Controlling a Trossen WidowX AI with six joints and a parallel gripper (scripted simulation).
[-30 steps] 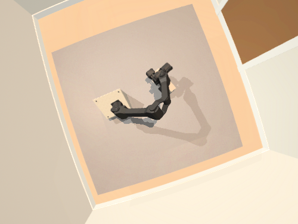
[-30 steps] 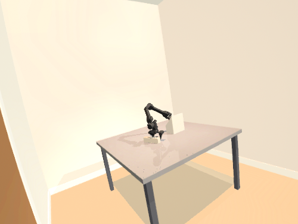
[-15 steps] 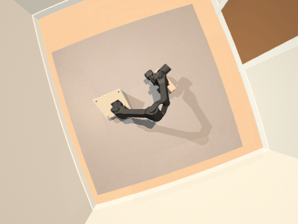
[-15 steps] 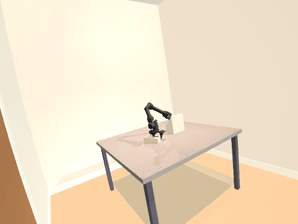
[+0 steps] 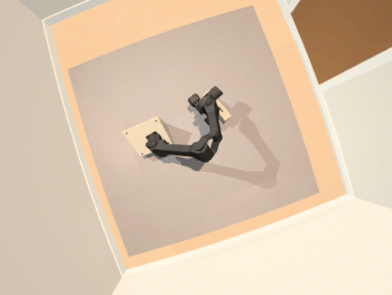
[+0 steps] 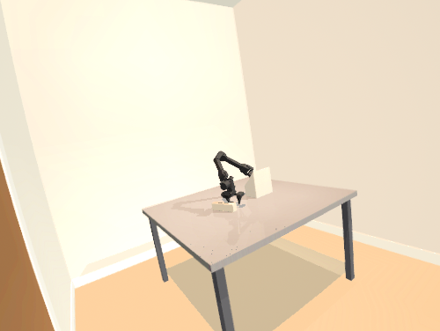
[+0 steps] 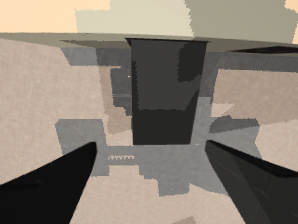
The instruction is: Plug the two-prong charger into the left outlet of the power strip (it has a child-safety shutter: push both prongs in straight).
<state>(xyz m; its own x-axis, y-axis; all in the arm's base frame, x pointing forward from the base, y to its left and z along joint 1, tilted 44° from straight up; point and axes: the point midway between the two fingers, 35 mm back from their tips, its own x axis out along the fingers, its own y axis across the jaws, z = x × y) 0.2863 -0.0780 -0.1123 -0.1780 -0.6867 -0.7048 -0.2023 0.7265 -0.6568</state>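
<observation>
My gripper tip is 60 mm short of the dark charger, 10 mm to the right of it and 10 mm below it.
</observation>
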